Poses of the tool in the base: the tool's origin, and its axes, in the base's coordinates. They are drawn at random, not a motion.
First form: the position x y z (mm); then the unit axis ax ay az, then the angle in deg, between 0 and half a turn.
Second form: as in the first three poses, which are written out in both.
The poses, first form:
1: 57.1, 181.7, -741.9, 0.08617, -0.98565, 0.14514, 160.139
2: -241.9, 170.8, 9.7, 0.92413, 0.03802, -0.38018, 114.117
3: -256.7, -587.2, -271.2, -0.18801, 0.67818, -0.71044, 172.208
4: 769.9, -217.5, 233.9, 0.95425, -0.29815, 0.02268, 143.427
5: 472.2, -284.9, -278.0, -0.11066, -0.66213, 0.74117, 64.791
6: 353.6, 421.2, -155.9, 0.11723, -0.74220, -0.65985, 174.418
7: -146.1, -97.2, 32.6, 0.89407, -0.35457, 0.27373, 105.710
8: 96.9, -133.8, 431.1, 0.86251, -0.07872, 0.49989, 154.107
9: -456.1, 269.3, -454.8, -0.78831, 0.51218, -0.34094, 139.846
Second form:
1: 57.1, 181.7, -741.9, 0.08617, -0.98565, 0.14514, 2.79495
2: -241.9, 170.8, 9.7, 0.92413, 0.03802, -0.38018, 1.99172
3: -256.7, -587.2, -271.2, -0.18801, 0.67818, -0.71044, 3.00560
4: 769.9, -217.5, 233.9, 0.95425, -0.29815, 0.02268, 2.50327
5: 472.2, -284.9, -278.0, -0.11066, -0.66213, 0.74117, 1.13082
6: 353.6, 421.2, -155.9, 0.11723, -0.74220, -0.65985, 3.04417
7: -146.1, -97.2, 32.6, 0.89407, -0.35457, 0.27373, 1.84499
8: 96.9, -133.8, 431.1, 0.86251, -0.07872, 0.49989, 2.68967
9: -456.1, 269.3, -454.8, -0.78831, 0.51218, -0.34094, 2.44077
